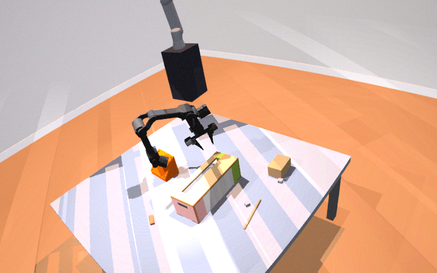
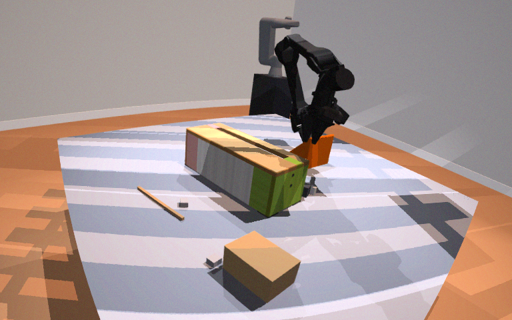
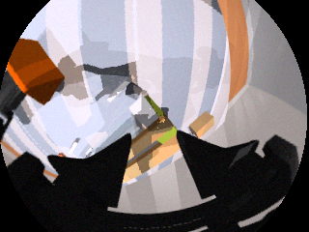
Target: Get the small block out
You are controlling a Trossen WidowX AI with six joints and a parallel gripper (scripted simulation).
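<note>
Now: the grey block 150 mm below my gripper tip, 20 mm behind it and 10 mm to the left of it. The rest, counted from my gripper tip: long wooden box 160 mm to the right, 100 mm below, 60 mm ahead; then thin wooden stick 360 mm ahead, 190 mm to the right, 160 mm below; then tan carton 340 mm ahead, 150 mm to the left, 140 mm below.
</note>
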